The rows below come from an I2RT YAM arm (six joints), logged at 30 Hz.
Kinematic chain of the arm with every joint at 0, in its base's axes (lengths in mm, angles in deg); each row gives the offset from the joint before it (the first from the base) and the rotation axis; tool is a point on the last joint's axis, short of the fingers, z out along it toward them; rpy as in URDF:
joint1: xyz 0 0 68 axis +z
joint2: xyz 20 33.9 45.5 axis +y
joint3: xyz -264 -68.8 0 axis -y
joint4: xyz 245 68.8 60 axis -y
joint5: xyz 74 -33.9 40.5 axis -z
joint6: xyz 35.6 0 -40.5 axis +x
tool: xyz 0 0 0 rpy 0 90 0
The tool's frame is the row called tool.
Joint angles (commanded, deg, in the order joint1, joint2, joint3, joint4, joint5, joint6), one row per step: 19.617 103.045 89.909 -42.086 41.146 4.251; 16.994 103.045 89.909 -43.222 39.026 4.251; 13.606 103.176 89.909 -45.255 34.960 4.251; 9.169 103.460 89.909 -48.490 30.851 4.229; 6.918 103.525 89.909 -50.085 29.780 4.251; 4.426 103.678 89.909 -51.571 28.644 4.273; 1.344 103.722 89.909 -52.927 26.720 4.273; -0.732 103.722 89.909 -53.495 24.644 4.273
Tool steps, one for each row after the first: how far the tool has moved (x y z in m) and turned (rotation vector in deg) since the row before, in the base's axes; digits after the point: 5 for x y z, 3 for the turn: 0.00315 -0.01664 -0.00183 1.308 1.629 -1.431; 0.00251 -0.02096 -0.00408 2.735 2.991 -1.198; 0.00049 -0.02808 -0.00592 2.793 4.163 -2.381; -0.00091 -0.01469 -0.00204 0.722 1.767 -1.779; -0.00105 -0.01607 -0.00244 0.868 1.722 -2.020; -0.00185 -0.01937 -0.00180 1.686 1.487 -2.300; -0.00124 -0.01248 -0.00093 1.908 0.578 -1.265
